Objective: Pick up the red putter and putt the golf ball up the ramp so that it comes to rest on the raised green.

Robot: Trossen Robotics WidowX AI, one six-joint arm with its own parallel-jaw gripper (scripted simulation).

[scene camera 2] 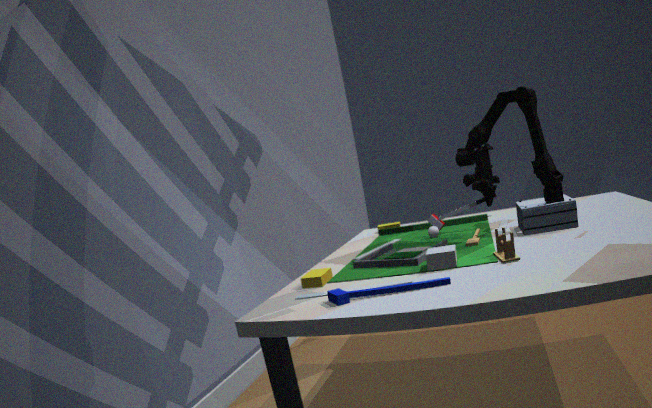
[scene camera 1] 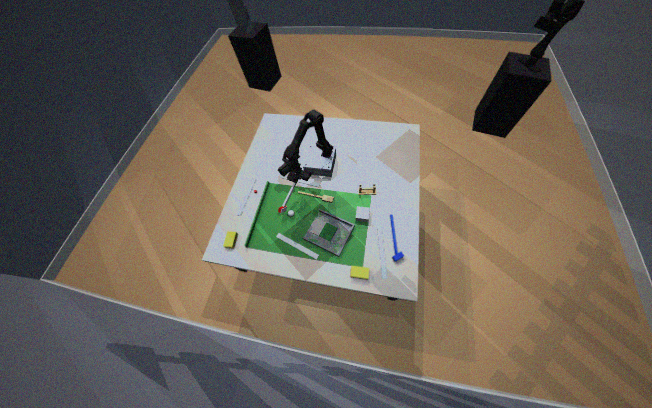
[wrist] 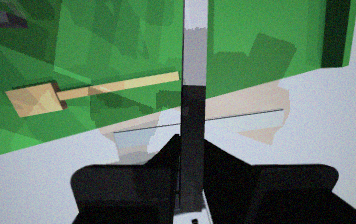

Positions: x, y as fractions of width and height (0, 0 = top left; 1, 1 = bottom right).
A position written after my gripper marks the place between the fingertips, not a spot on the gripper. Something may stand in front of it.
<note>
I see my gripper (scene camera 2: 0.75, 0.51) and a blue putter (scene camera 2: 0.52, 0.73).
My gripper shows as well in the wrist view (wrist: 0.52, 0.62). The wrist view does not show the blue putter: it is out of frame.
</note>
